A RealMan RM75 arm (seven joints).
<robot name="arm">
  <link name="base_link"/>
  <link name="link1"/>
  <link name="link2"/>
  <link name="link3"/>
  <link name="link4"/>
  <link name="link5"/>
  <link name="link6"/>
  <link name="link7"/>
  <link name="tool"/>
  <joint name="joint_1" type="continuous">
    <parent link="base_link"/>
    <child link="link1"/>
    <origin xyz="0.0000 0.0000 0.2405"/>
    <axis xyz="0 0 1"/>
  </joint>
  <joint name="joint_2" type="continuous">
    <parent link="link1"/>
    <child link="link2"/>
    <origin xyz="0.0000 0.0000 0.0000"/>
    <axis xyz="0 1 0"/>
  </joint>
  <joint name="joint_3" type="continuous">
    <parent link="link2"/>
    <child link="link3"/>
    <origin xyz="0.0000 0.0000 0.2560"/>
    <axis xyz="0 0 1"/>
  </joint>
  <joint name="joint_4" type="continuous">
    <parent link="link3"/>
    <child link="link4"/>
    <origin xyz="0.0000 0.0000 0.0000"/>
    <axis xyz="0 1 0"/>
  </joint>
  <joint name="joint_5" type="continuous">
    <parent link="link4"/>
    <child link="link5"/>
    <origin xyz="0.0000 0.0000 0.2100"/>
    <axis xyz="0 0 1"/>
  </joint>
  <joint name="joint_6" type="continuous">
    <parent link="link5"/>
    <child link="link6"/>
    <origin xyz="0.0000 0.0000 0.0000"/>
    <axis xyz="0 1 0"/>
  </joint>
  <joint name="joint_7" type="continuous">
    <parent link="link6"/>
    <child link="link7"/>
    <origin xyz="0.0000 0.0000 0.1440"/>
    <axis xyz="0 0 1"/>
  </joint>
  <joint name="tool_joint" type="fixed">
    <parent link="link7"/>
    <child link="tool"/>
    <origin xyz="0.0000 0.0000 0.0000"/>
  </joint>
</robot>
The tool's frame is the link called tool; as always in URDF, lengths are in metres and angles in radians. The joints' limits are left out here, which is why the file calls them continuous.
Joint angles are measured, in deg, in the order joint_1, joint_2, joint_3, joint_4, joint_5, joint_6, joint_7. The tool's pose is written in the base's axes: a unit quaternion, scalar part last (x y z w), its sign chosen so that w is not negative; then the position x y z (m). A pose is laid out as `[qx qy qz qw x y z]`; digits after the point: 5 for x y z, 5 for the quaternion.
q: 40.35, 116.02, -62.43, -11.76, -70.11, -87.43, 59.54
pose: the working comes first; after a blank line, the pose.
Where each joint sits with the arm in this pose, in the base's axes (m; each line is computed from the numbers above, not from the rounded line before):
joint_1: 0.0000 0.0000 0.2405
joint_2: 0.0000 0.0000 0.2405
joint_3: 0.1753 0.1489 0.1282
joint_4: 0.1753 0.1489 0.1282
joint_5: 0.2982 0.3031 0.0558
joint_6: 0.2982 0.3031 0.0558
joint_7: 0.1944 0.3544 -0.0299
the tool: 0.1944 0.3544 -0.0299

[-0.88057 0.14865 0.43100 0.12937 0.19442 0.35437 -0.02987]
